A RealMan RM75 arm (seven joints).
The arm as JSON. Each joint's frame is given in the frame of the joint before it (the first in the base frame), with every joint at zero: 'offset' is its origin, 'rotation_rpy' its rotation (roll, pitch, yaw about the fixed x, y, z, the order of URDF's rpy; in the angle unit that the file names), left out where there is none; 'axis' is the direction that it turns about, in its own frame. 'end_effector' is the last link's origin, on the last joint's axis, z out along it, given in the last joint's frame.
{
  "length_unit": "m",
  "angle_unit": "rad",
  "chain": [
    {
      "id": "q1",
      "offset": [
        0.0,
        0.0,
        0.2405
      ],
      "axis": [
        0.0,
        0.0,
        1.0
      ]
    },
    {
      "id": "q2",
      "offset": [
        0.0,
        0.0,
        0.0
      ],
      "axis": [
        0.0,
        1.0,
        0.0
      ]
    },
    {
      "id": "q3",
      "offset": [
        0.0,
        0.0,
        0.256
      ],
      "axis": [
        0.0,
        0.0,
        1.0
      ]
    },
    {
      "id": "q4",
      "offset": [
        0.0,
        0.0,
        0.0
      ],
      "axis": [
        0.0,
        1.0,
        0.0
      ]
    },
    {
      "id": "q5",
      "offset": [
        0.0,
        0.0,
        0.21
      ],
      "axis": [
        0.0,
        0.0,
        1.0
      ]
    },
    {
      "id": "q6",
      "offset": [
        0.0,
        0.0,
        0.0
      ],
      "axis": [
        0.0,
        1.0,
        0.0
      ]
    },
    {
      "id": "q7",
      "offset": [
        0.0,
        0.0,
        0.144
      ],
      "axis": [
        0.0,
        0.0,
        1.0
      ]
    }
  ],
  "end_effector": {
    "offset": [
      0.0,
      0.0,
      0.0
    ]
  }
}
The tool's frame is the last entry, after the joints.
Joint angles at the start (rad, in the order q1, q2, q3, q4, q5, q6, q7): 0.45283 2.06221 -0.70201 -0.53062 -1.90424 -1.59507 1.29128
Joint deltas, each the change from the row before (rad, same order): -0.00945 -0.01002 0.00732 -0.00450 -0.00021 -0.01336 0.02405; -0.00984 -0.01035 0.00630 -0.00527 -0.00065 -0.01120 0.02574; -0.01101 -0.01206 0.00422 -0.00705 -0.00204 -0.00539 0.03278; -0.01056 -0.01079 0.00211 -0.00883 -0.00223 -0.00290 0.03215; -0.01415 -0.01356 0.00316 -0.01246 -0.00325 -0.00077 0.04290; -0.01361 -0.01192 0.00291 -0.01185 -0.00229 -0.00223 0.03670; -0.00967 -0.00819 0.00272 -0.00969 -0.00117 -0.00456 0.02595; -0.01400 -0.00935 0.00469 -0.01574 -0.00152 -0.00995 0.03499; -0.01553 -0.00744 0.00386 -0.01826 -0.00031 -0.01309 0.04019; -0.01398 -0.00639 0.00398 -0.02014 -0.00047 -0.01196 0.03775; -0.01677 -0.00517 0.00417 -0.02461 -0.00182 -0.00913 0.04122
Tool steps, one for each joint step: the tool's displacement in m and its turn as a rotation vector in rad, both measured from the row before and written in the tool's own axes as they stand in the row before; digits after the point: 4 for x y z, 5 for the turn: 0.0002 -0.0008 -0.0071 0.00566 -0.00192 0.02309; 0.0003 -0.0010 -0.0073 0.00757 0.00009 0.02399; 0.0006 -0.0020 -0.0082 0.01393 0.00536 0.02917; 0.0006 -0.0020 -0.0075 0.01452 0.00694 0.02697; 0.0008 -0.0030 -0.0098 0.02252 0.00903 0.03598; 0.0008 -0.0024 -0.0090 0.01959 0.00682 0.03077; 0.0002 -0.0014 -0.0064 0.01168 0.00344 0.02078; 0.0003 -0.0011 -0.0086 0.01283 0.00305 0.02737; 0.0006 -0.0002 -0.0083 0.00964 0.00203 0.03231; -0.0001 -0.0002 -0.0077 0.00988 0.00193 0.02746; 0.0005 -0.0004 -0.0083 0.01522 0.00298 0.02991
